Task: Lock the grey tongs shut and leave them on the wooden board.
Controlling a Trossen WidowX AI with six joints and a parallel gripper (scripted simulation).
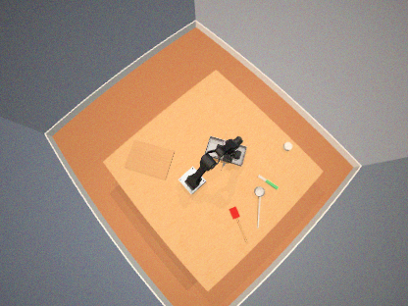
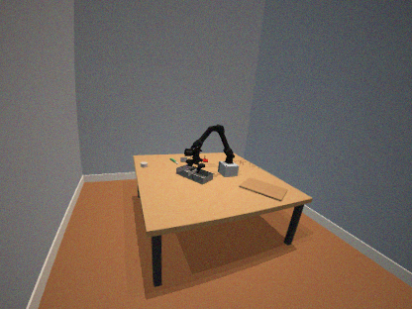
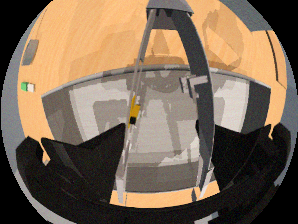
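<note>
My gripper tip is 20 mm to the right of the grey roasting tin and 10 mm short of it. From my gripper tip the other things lie so: white cup (390 mm ahead, 330 mm to the right, 10 mm below); then red-headed tool (400 mm to the right, 320 mm behind, 20 mm below); then wooden board (440 mm behind, 430 mm to the left, 20 mm below).
</note>
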